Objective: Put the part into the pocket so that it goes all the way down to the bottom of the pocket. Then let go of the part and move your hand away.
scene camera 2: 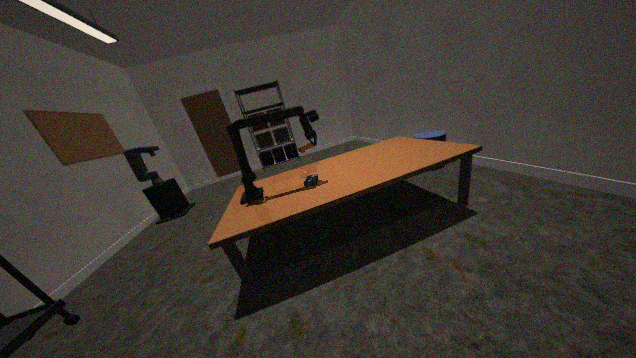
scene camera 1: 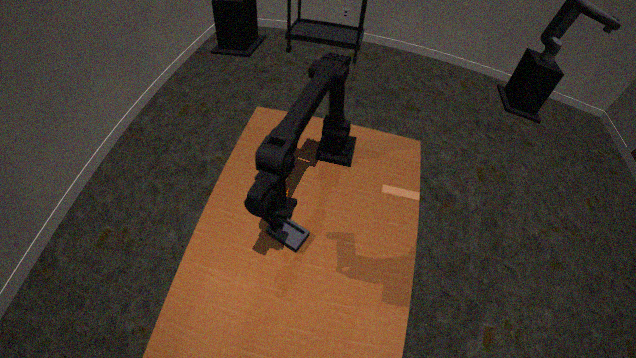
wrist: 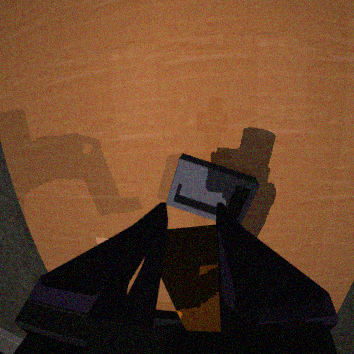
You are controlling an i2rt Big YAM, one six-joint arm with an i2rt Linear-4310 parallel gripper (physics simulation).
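Pixels of known places: gripper, fingertip midpoint: (scene camera 2: pixel 315 145) (scene camera 1: pixel 277 226) (wrist: pixel 191 211); arm's base, origin of the base link: (scene camera 2: pixel 252 193) (scene camera 1: pixel 336 146).
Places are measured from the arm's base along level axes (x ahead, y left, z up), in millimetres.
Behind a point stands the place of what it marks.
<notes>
The grey-blue block with the pocket (scene camera 1: pixel 298 240) @(x 486, y -37, z 7 mm) (scene camera 2: pixel 311 180) @(x 456, y -119, z -2 mm) (wrist: pixel 192 177) @(x 490, y -57, z 8 mm) lies on the table. Its dark pocket outline partly shows in the wrist view, with the right finger and a shadow over one end. My gripper (scene camera 1: pixel 281 230) @(x 556, y -81, z 233 mm) (scene camera 2: pixel 313 143) @(x 556, y -81, z 233 mm) (wrist: pixel 191 211) @(x 556, y -81, z 233 mm) is shut on the orange-brown part (scene camera 2: pixel 305 148) @(x 478, y -107, z 235 mm) (wrist: pixel 190 252) @(x 542, y -82, z 251 mm), which sits between the fingers and looks dark in shade in the wrist view. In scene camera 2 the gripper and part are raised well above the table, apart from the block. The part's lower end and its tilt are hard to tell in the dim light.
The wooden table (scene camera 1: pixel 350 320) @(x 726, y 215, z -28 mm) (scene camera 2: pixel 380 160) @(x 1039, y -101, z -29 mm) carries the arm's base (scene camera 1: pixel 337 150) @(x 40, y 10, z 23 mm) (scene camera 2: pixel 251 194) @(x 5, y -50, z 13 mm) behind the block. A pale strip (scene camera 1: pixel 400 192) lies near the table's right edge. Beyond the table stand another arm on a black pedestal (scene camera 1: pixel 534 80) and a dark cart (scene camera 1: pixel 325 32).
</notes>
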